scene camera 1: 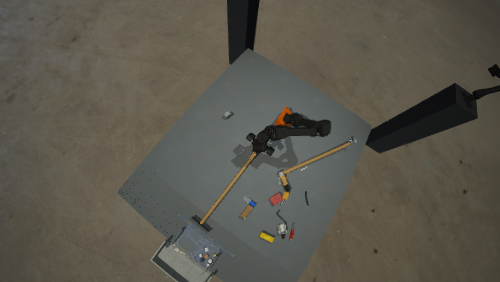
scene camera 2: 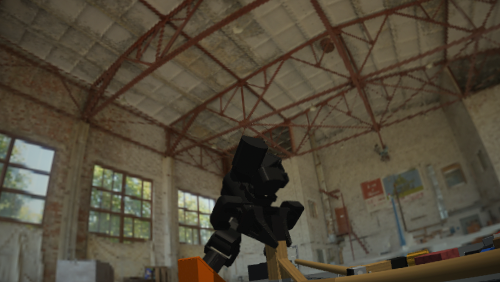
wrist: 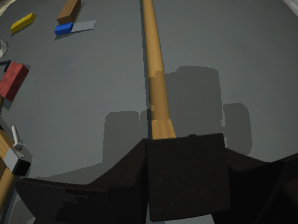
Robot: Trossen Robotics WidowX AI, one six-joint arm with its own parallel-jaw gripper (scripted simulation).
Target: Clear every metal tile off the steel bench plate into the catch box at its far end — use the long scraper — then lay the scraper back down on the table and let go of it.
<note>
In view: the gripper (scene camera 2: pixel 283 246).
The gripper is seen too in the wrist view (wrist: pixel 168 142).
</note>
